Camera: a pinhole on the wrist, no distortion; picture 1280 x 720 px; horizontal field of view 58.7 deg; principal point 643.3 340.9 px. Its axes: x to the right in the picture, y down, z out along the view. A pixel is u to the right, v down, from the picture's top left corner.
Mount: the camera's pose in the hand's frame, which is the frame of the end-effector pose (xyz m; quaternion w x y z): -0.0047 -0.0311 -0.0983 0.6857 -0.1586 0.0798 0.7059
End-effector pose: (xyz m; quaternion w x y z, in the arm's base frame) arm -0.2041 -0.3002 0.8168 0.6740 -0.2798 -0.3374 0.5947
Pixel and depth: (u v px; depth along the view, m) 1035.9 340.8 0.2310
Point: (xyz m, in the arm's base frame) -0.3520 -0.3176 0.7757
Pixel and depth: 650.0 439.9 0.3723
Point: -0.4599 -0.3723 0.8869
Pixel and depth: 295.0 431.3 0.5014
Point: -0.5328 -0.4112 1.0717
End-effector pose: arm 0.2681 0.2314 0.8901 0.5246 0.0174 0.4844 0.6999
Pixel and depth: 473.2 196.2 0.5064
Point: 0.4360 0.5035 1.1527
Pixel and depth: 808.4 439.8 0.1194
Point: 0.2673 0.2146 0.9244
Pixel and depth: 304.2 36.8 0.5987
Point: 0.5117 0.6527 1.1376
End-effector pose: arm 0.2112 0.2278 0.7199 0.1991 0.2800 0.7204 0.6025
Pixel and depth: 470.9 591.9 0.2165
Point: 0.3399 0.2629 0.7016
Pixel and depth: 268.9 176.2 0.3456
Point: 0.3704 0.4327 0.6465
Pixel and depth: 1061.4 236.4 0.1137
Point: 0.2218 0.2248 0.7658
